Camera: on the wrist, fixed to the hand. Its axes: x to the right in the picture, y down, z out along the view.
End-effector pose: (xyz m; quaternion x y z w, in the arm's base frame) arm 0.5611 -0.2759 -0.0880 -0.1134 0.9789 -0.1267 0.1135
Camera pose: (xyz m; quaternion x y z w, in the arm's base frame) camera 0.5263 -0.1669 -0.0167 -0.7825 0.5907 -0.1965 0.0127
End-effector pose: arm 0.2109 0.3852 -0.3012 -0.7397 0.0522 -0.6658 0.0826
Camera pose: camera 0.1135 0.2933 -0.3164 0.5628 0.5180 0.5061 0.3985
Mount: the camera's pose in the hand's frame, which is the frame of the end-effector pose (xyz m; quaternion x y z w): -0.0081 0.0899 -0.1001 0.0301 -0.0223 -0.7197 0.6933
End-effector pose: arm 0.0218 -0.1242 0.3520 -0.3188 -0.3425 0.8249 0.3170
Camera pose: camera 0.0736 -0.1446 0.2293 0.0534 -0.4492 0.3612 0.8154
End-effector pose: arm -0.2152 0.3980 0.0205 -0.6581 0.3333 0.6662 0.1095
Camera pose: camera -0.1864 0.2737 0.0640 -0.6780 -0.2249 0.3877 0.5826
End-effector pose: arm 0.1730 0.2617 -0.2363 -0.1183 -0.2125 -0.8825 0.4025
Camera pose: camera 0.2429 0.1673 -0.3025 -0.0634 0.2680 0.8925 0.3573
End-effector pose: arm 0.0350 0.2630 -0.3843 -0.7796 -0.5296 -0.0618 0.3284
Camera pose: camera 0.1346 0.1788 -0.3503 -0.1508 -0.9375 -0.2459 0.1949
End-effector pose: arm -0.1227 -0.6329 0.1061 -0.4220 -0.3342 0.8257 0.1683
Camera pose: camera -0.0365 -0.6611 0.0064 -0.0286 -0.5143 0.4708 0.7162
